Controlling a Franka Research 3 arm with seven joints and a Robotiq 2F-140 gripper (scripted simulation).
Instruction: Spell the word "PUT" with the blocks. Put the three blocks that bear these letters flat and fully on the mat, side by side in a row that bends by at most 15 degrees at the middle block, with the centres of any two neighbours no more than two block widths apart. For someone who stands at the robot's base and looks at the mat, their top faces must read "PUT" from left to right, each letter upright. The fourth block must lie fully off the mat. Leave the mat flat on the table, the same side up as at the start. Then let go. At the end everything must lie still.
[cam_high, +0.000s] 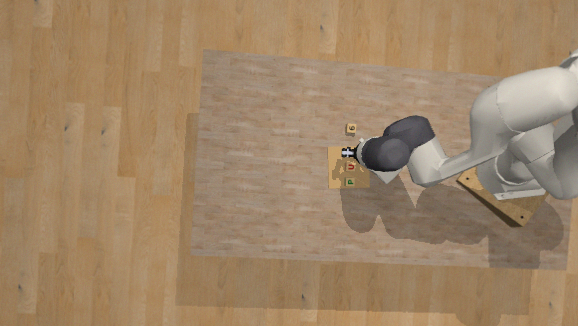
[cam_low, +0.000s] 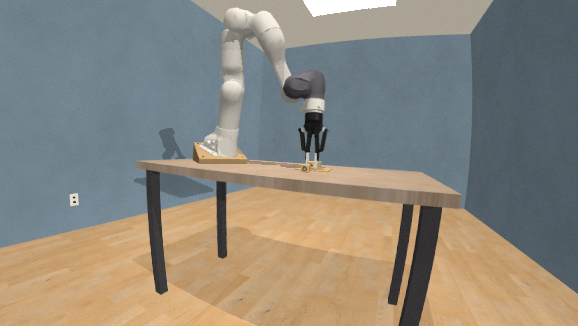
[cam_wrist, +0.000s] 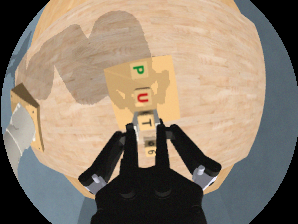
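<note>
The T block lies 2 cm below my hand. Also, from my hand: block marked 6 (8 cm to the right, 3 cm below); red U block (4 cm to the left, 2 cm below); tan mat (5 cm to the left, 4 cm below).
</note>
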